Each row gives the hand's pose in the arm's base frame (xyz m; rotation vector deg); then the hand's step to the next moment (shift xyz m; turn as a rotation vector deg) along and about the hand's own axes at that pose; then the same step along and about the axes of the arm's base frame.
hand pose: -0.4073 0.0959 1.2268 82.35 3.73 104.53
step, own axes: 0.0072 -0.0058 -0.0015 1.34 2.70 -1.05
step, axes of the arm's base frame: 0.0016 0.0089 0.0024 -2.40 -0.60 2.02
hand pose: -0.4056 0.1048 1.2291 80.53 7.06 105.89
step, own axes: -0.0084 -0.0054 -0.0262 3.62 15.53 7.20
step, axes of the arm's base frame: -0.0188 0.0080 -0.0192 -2.30 -10.93 13.47
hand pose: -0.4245 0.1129 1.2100 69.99 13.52 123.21
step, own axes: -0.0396 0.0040 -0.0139 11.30 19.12 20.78
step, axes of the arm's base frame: 0.0010 -0.0252 -0.0338 4.49 -11.09 27.96
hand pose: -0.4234 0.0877 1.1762 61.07 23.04 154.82
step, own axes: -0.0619 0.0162 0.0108 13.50 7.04 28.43
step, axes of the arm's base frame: 0.0503 -0.0313 -0.0264 9.32 2.25 30.79
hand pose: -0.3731 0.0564 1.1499 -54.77 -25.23 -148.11
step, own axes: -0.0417 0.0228 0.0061 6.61 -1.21 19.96
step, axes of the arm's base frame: 0.0427 -0.0090 -0.0197 5.98 7.67 18.68
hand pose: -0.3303 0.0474 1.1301 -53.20 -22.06 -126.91
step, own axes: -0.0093 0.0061 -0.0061 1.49 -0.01 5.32
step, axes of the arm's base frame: 0.0058 -0.0029 -0.0109 1.95 1.95 4.79
